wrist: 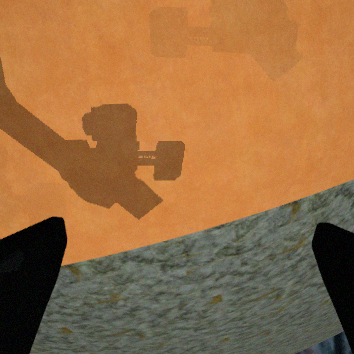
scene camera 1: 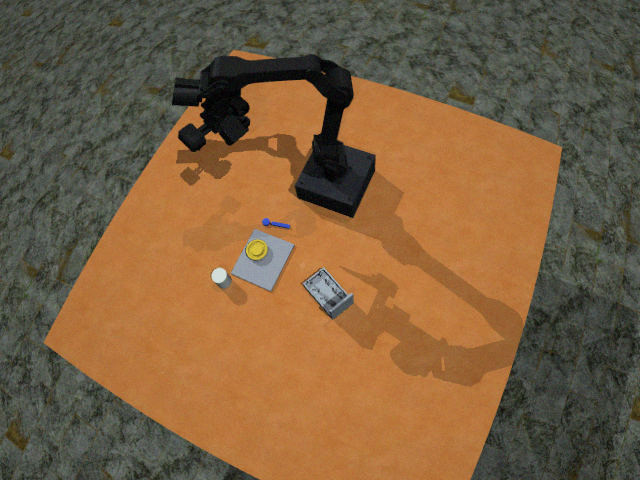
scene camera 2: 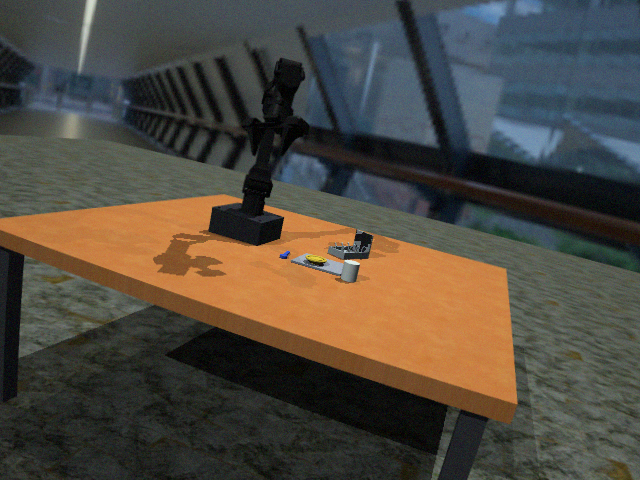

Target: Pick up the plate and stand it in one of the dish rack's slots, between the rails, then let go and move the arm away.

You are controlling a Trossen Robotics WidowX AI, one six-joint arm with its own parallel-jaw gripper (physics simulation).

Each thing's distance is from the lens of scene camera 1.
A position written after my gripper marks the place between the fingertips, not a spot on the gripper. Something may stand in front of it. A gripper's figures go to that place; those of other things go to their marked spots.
my gripper (scene camera 1: 211, 139): 1.14 m
grey dish rack (scene camera 1: 322, 286): 1.19 m
grey mat (scene camera 1: 264, 273): 1.23 m
